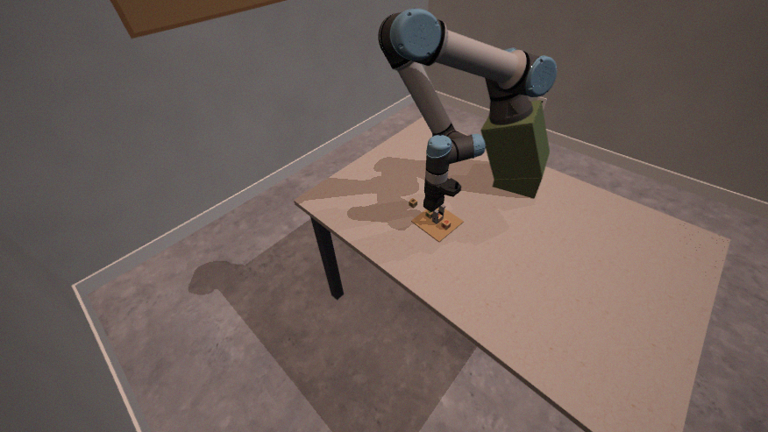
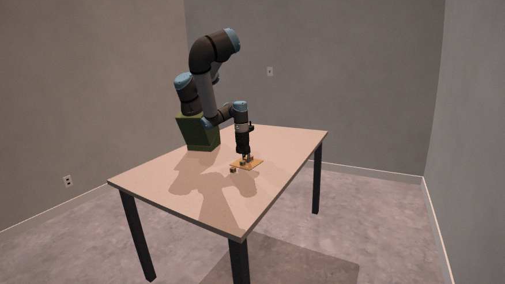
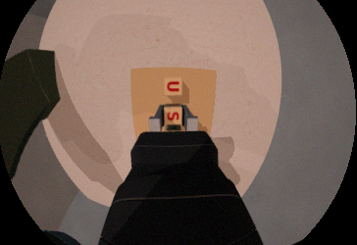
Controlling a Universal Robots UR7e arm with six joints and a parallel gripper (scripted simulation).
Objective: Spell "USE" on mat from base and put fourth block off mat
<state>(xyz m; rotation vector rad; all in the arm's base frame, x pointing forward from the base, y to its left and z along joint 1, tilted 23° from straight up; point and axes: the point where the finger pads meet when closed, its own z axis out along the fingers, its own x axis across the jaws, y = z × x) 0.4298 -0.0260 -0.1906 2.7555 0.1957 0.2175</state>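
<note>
My gripper is now 2 cm above the mat.
</note>
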